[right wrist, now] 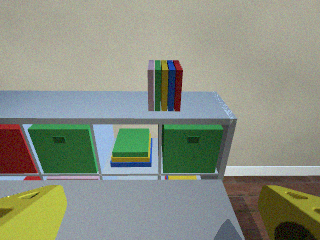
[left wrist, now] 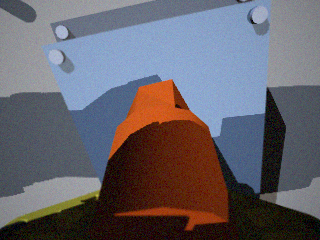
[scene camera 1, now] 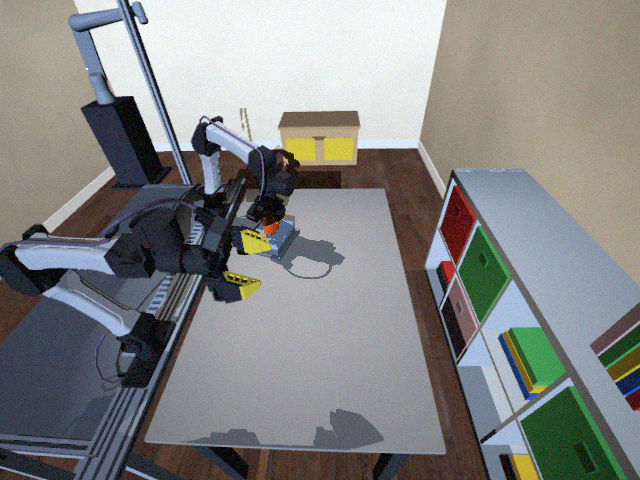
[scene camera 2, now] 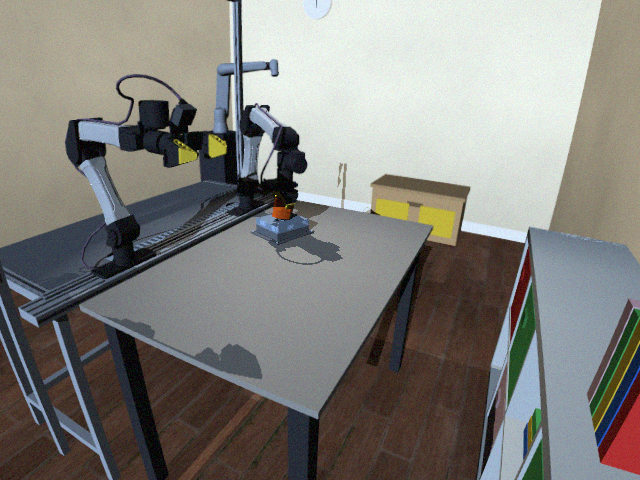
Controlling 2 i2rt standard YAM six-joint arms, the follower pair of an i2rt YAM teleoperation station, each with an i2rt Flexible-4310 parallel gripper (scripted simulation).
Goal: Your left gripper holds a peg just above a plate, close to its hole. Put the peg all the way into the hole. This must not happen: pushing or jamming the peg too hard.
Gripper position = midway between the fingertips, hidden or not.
Observation:
In view: the left gripper (left wrist: 163, 197), the right gripper (scene camera 1: 266, 263), an orange peg (left wrist: 163, 169) and a blue plate (left wrist: 219, 63).
The right gripper shows as well in the right wrist view (right wrist: 162, 194) and in scene camera 2 (scene camera 2: 212, 153). The right wrist view misses the orange peg: it is out of frame.

